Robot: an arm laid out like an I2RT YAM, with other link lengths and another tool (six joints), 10 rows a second.
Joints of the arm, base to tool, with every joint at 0 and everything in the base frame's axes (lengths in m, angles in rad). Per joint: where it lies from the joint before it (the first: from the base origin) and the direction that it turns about. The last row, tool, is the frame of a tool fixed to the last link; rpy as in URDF.
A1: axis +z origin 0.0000 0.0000 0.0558
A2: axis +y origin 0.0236 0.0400 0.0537
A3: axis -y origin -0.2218 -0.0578 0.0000
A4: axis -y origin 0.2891 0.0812 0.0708
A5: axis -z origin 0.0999 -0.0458 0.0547
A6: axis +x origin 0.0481 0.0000 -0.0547
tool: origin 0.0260 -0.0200 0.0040 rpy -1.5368 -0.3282 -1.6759
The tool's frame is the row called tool.
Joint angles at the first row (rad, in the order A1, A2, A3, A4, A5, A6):
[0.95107 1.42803 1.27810 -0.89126 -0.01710 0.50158]
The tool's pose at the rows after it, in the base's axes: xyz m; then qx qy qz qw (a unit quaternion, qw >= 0):
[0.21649 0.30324 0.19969 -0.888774 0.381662 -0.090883 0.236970]
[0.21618 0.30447 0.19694 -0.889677 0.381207 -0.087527 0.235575]
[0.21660 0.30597 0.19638 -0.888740 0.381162 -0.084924 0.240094]
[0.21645 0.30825 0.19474 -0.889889 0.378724 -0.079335 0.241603]
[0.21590 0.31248 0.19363 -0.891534 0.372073 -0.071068 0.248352]
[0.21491 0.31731 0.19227 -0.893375 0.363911 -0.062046 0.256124]
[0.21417 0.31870 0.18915 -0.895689 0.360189 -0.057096 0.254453]
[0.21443 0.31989 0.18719 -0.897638 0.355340 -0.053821 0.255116]
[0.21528 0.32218 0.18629 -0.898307 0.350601 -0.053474 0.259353]
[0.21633 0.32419 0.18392 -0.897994 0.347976 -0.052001 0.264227]
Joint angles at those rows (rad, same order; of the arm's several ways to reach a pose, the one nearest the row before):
[0.95108 1.43586 1.27772 -0.88739 -0.02354 0.50162]
[0.95257 1.44168 1.27524 -0.88343 -0.02892 0.50317]
[0.95262 1.44228 1.27207 -0.87166 -0.03554 0.50546]
[0.95411 1.44909 1.27318 -0.86563 -0.04739 0.50467]
[0.95782 1.45530 1.27321 -0.85015 -0.06757 0.49982]
[0.96292 1.46145 1.27178 -0.83161 -0.08970 0.49401]
[0.96466 1.46777 1.26909 -0.82866 -0.09976 0.48967]
[0.96411 1.47232 1.26706 -0.82314 -0.10934 0.48094]
[0.96487 1.47683 1.26591 -0.80987 -0.11403 0.47338]
[0.96438 1.48017 1.25855 -0.79039 -0.12050 0.46998]

